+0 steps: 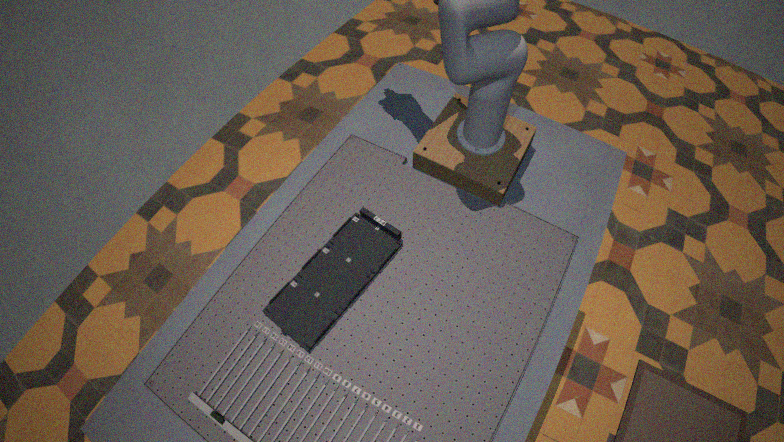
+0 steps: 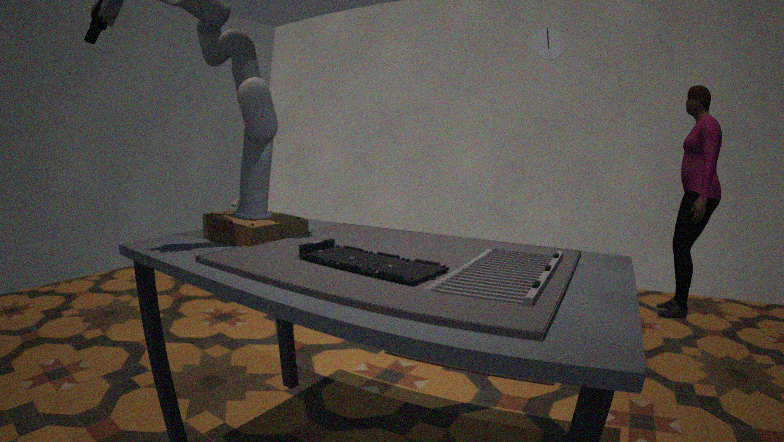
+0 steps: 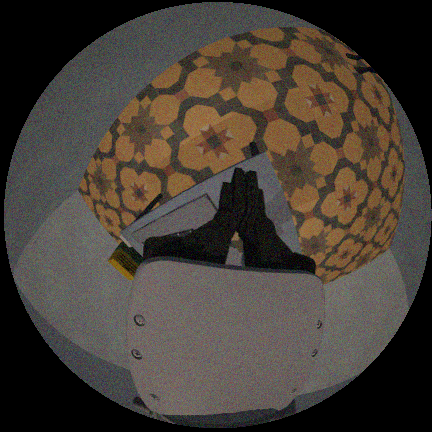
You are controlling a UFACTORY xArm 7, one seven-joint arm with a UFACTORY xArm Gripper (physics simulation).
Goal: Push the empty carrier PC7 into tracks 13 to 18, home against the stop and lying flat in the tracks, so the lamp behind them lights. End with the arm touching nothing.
Note:
In view: a black carrier PC7 [image 1: 305, 308].
The black carrier PC7 shows as well in image 2 [image 2: 389, 267].

